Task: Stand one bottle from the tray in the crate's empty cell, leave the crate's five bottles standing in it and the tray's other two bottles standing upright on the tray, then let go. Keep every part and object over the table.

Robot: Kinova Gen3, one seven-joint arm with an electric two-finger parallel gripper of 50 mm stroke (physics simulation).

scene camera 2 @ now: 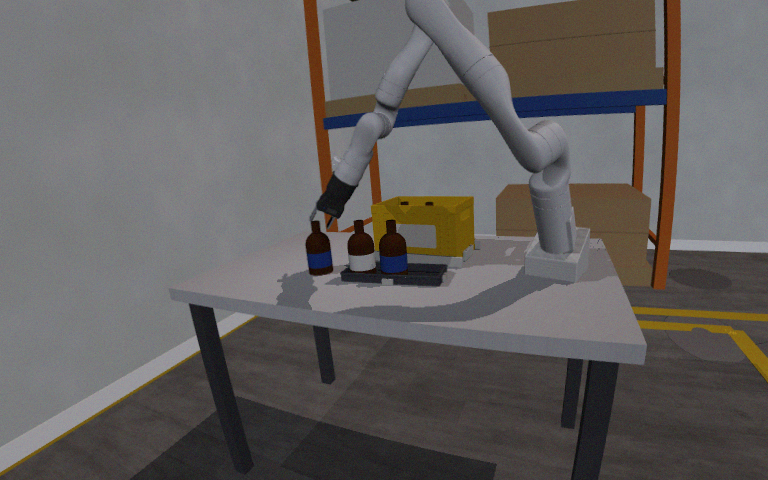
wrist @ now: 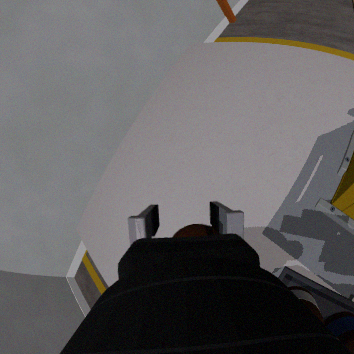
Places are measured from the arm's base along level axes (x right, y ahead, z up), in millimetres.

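Pixels of known places: gripper, fingertip midpoint: (scene camera 2: 319,223) (wrist: 183,213); arm's base, link origin: (scene camera 2: 557,242).
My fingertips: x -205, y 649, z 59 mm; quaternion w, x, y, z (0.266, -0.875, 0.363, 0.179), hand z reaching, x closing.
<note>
Ahead of a thing's pixels: the offset from my fingertips to its top centre. "*": to the spot under its first point. Level surfaces: height alone.
A brown bottle with a blue label @(dz +15, dx -36, dy -20 mm) (scene camera 2: 318,260) (wrist: 196,232) stands upright on the table, left of the dark tray @(* dz -119, dx -18, dy -367 mm) (scene camera 2: 424,278) in the scene view. A white-label bottle @(dz +20, dx -17, dy -169 mm) (scene camera 2: 361,260) (wrist: 303,296) and another blue-label bottle @(dz +20, dx +5, dy -260 mm) (scene camera 2: 393,261) (wrist: 343,323) stand upright on the tray. My gripper (scene camera 2: 320,223) (wrist: 183,213) is open and empty, tilted, with its fingertips near the height of the off-tray bottle's neck top. In the wrist view that bottle is partly hidden by the gripper body. The yellow crate @(dz +36, dx +232, dy -233 mm) (scene camera 2: 458,229) (wrist: 347,196) stands behind the tray; two dark bottle tops show above its rim, and its cells are hidden.
The white-grey table @(dz -140 mm) (scene camera 2: 509,316) (wrist: 200,125) has its left edge near the off-tray bottle. The robot's base block (scene camera 2: 552,267) stands at the table's right. An orange and blue rack (scene camera 2: 668,169) with boxes stands behind the table.
</note>
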